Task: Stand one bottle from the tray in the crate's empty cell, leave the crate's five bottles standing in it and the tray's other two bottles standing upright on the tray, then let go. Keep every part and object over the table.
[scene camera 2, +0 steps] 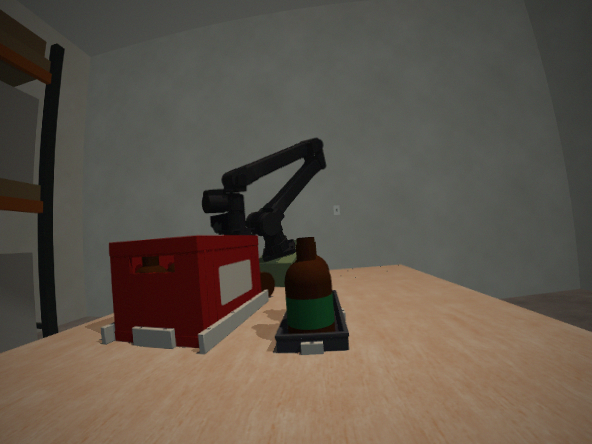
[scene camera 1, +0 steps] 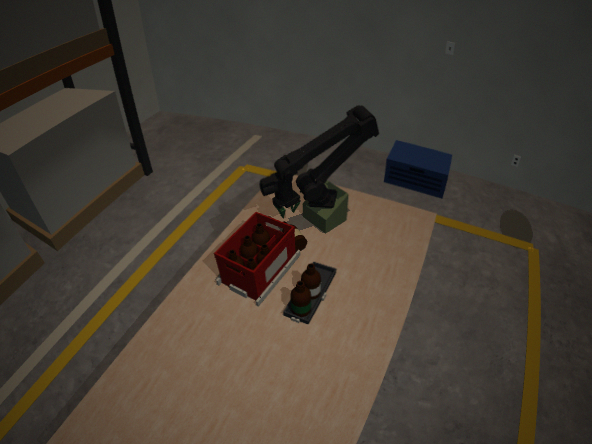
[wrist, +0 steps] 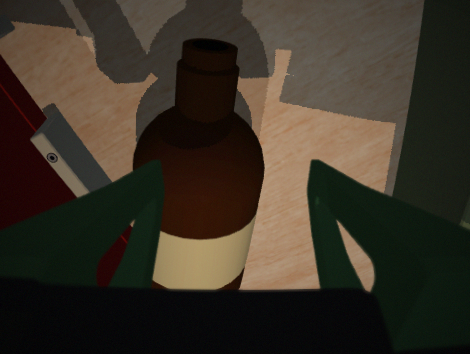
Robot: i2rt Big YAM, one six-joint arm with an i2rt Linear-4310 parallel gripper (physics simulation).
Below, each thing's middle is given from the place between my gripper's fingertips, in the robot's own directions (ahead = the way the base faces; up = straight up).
The cream-labelled bottle (wrist: 213, 167) lies 7 cm below my hand, 6 cm ahead of it and 4 cm to the left of it. From my hand the other things lie so: grey stop (scene camera 2: 155, 337) 39 cm ahead, 9 cm below, 8 cm to the right; then green-labelled bottle (scene camera 2: 308, 286) 39 cm ahead, 17 cm to the left, 2 cm below; then pale rail (scene camera 2: 208, 338) 27 cm ahead, 9 cm below, 5 cm to the left.
